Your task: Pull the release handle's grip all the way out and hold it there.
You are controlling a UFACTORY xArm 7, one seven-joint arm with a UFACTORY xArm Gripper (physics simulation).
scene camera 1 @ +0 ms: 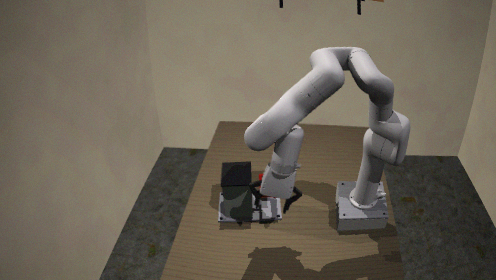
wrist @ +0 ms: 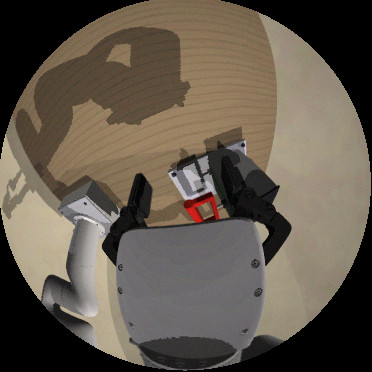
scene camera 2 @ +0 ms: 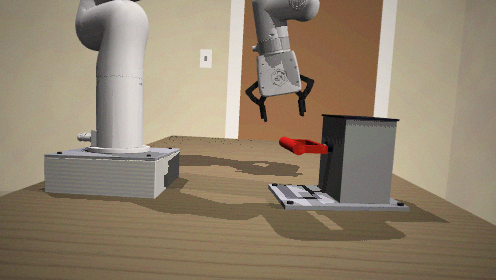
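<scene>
The red release handle sticks out sideways from the dark side of a grey box. Its grip is a round bar on a red frame, held level above the base plate. In scene camera 1, the handle is mostly hidden behind the gripper body. My gripper is open and empty. In scene camera 2, its fingertips are higher than the handle, spread wide and apart from it. In the wrist view, the handle shows between the two fingers, nearer the right one.
The box stands on a pale base plate with dark bolts, fixed on the wooden table. The arm's own base stands across from the handle side of the box. Walls surround the table.
</scene>
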